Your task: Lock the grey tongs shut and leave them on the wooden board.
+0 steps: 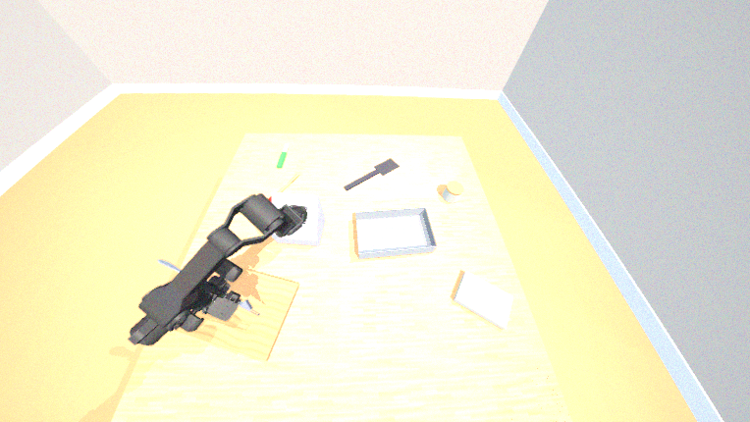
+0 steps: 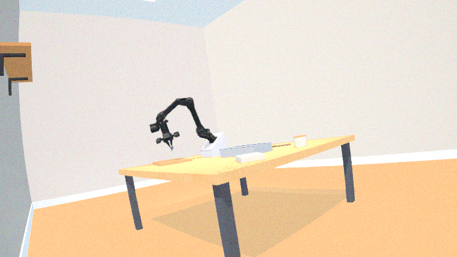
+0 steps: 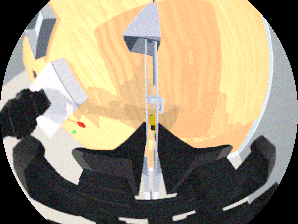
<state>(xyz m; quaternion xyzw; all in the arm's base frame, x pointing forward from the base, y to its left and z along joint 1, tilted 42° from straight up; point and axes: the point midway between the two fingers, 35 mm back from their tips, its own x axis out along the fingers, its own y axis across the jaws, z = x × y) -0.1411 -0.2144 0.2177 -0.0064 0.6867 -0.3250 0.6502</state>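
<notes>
My gripper tip is now 10 mm past the wooden board, 20 mm to the left of it and 100 mm above it. The rest, counted from my gripper tip: grey roasting tin 520 mm ahead, 320 mm to the left, 80 mm below; then dark spatula 410 mm ahead, 660 mm to the left, 110 mm below; then white slab 860 mm ahead, 90 mm to the left, 100 mm below.
</notes>
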